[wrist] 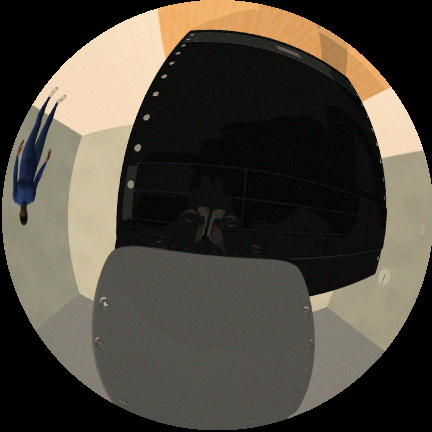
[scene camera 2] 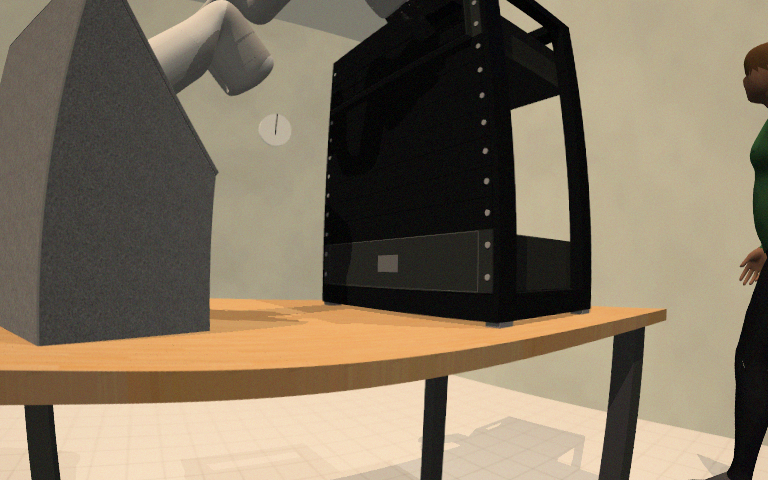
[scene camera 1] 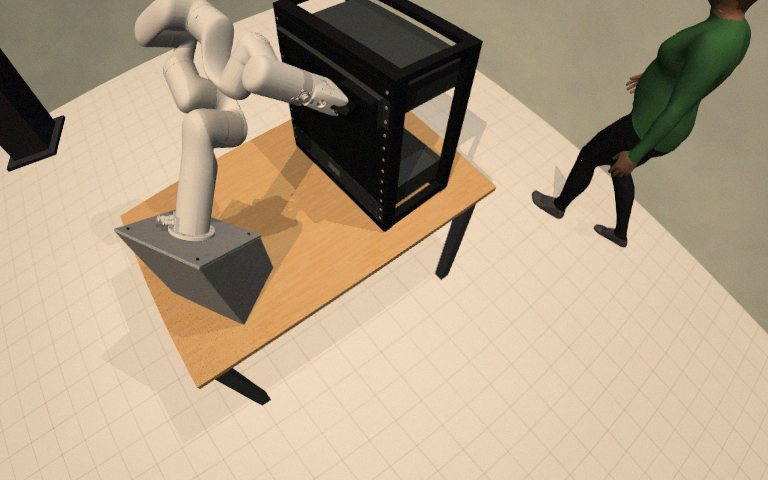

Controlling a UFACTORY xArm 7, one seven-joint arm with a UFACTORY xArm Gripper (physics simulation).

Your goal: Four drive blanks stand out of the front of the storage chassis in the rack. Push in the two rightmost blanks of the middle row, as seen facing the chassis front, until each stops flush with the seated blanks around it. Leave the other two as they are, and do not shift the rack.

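Places are measured from the arm's base along level axes (x ahead, y left, z up), in millimetres.
Where they show: gripper, fingertip midpoint: (wrist: 208,189) (scene camera 2: 428,36) (scene camera 1: 352,105); arm's base, origin of the base link: (scene camera 2: 107,104) (scene camera 1: 191,231).
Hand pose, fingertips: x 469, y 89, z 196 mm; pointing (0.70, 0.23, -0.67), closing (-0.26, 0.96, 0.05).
Things, the pixels of their centre, and the offset from my fingertips. "pt": a spot on its surface instead. Level surfaces: height alone.
- storage chassis, surface spot: (wrist: 129,200) (scene camera 2: 475,15) (scene camera 1: 385,116) pt dx +56, dy -74, dz +14 mm
- dark blank face, surface spot: (wrist: 157,205) pt dx +26, dy -41, dz +17 mm
- wooden table, its level: dz -474 mm
The storage chassis (scene camera 1: 382,113) (scene camera 2: 473,23) (wrist: 129,200) sits high in the black rack (scene camera 1: 394,169) (scene camera 2: 504,169) (wrist: 139,117), its dark front facing the arm. In the wrist view, which is upside down, thin pale lines mark blank edges, and a dark blank face (wrist: 157,205) shows left of the fingers. The blanks are too dark to tell which stand out or sit flush. My gripper (scene camera 1: 346,108) (wrist: 208,189) is shut and empty, its tips at or very near the chassis front, towards its right side. The fingers hide the blanks behind them; contact cannot be told.
The rack stands on the wooden table (scene camera 1: 317,249) (scene camera 2: 339,345). A lower unit (scene camera 2: 430,260) with a pale label is at the rack's bottom. The arm's grey pedestal (scene camera 1: 192,266) (scene camera 2: 124,226) is at the table's other end. A person in green (scene camera 1: 668,96) stands beyond the table.
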